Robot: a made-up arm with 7 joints. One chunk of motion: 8 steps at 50 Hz.
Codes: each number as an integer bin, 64 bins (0 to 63) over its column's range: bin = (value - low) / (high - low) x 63, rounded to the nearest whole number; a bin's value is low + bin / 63 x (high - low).
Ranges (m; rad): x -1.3..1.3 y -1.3..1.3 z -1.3..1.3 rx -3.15..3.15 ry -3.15..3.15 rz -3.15..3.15
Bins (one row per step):
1: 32 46 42 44 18 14
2: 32 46 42 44 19 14
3: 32 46 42 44 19 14
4: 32 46 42 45 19 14
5: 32 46 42 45 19 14
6: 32 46 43 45 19 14
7: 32 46 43 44 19 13
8: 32 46 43 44 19 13
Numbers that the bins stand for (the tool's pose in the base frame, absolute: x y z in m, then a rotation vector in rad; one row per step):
1: 0.0206 0.5984 0.4333 1.2500 -1.3500 -1.7500
2: 0.0206 0.5984 0.4333 1.2500 -1.2500 -1.7500
3: 0.0206 0.5984 0.4333 1.2500 -1.2500 -1.7500
4: 0.0206 0.5984 0.4333 1.3500 -1.2500 -1.7500
5: 0.0206 0.5984 0.4333 1.3500 -1.2500 -1.7500
6: 0.0206 0.5984 0.4746 1.3500 -1.2500 -1.7500
7: 0.0206 0.5984 0.4746 1.2500 -1.2500 -1.8500
8: 0.0206 0.5984 0.4746 1.2500 -1.2500 -1.8500

